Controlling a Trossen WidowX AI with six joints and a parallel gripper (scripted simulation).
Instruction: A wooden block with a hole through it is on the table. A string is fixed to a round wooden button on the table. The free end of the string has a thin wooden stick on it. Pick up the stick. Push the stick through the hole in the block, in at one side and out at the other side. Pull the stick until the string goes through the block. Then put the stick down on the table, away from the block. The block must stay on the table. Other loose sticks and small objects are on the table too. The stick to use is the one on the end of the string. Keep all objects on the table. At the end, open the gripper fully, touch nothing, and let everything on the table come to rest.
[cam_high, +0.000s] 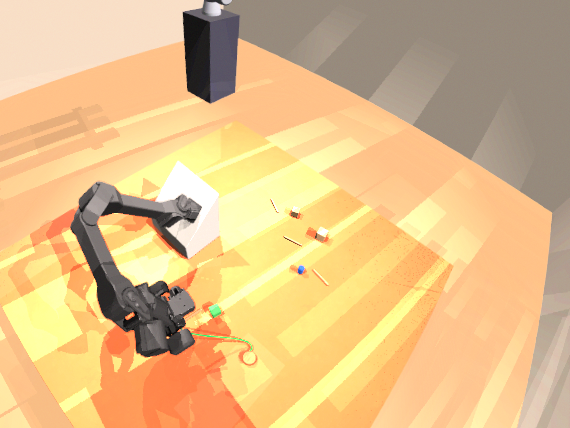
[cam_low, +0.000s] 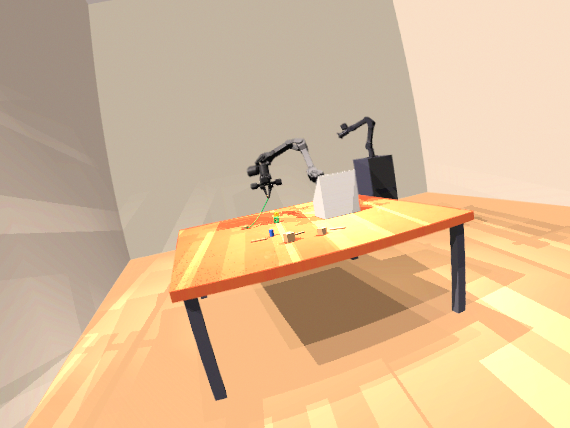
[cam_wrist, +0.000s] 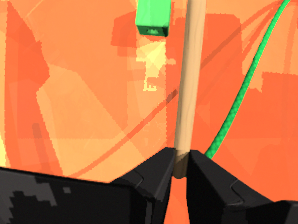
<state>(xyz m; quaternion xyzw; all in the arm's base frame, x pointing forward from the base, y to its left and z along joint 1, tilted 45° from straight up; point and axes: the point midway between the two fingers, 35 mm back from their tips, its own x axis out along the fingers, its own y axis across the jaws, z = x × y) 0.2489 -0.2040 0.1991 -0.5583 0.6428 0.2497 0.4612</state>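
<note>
Right now my gripper tip is 120 mm above the yellow cube, 80 mm to the left of it and 50 mm past it. The rest, counted from my gripper tip: green block (120 mm to the left, 120 mm below, 10 mm ahead); thin wooden stick (10 mm to the left, 10 mm above); round wooden button (190 mm ahead, 130 mm below, 80 mm to the left).
</note>
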